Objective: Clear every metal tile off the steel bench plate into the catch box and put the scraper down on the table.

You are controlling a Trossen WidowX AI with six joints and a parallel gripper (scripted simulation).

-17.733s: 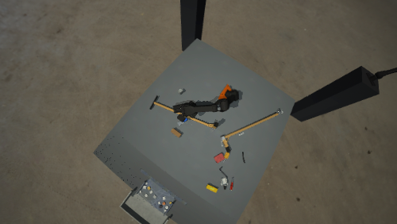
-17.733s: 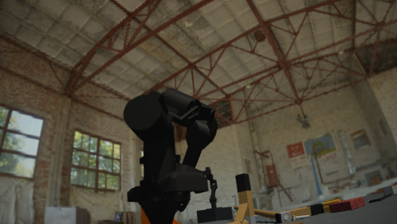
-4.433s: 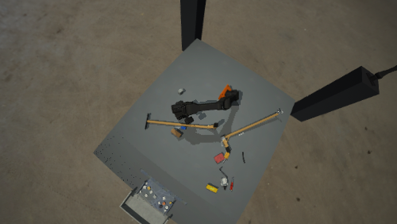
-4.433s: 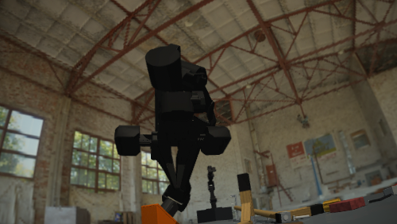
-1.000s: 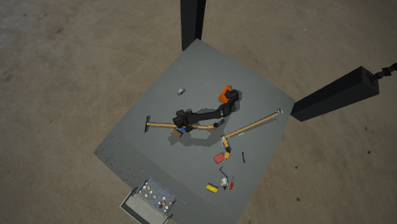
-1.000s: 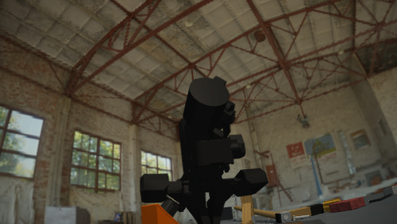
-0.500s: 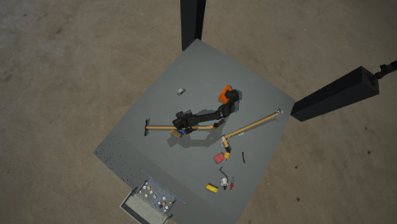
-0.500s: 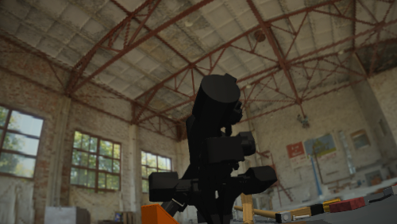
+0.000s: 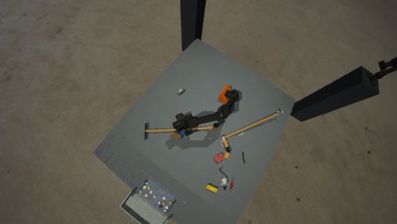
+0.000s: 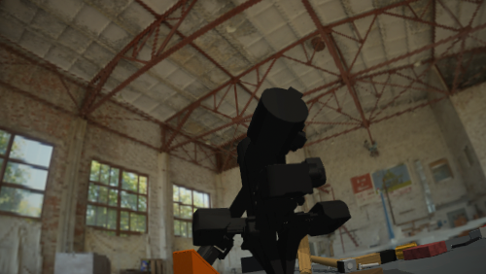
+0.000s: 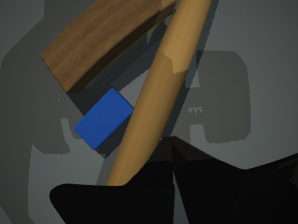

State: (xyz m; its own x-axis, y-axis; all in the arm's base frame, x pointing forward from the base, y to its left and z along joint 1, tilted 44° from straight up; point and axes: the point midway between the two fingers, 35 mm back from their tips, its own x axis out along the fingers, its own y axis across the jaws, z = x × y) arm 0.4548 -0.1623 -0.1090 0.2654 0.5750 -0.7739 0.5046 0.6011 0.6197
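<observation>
Now: the long scraper 50 mm above my gripper tip, 30 mm ahead of it and 10 mm to the right of it. From my gripper tip the other things lie so: wooden block 80 mm ahead, 10 mm to the right; then grey piece 270 mm behind, 180 mm to the right, 10 mm above; then blue block 40 mm ahead, 10 mm to the left, 10 mm below.
</observation>
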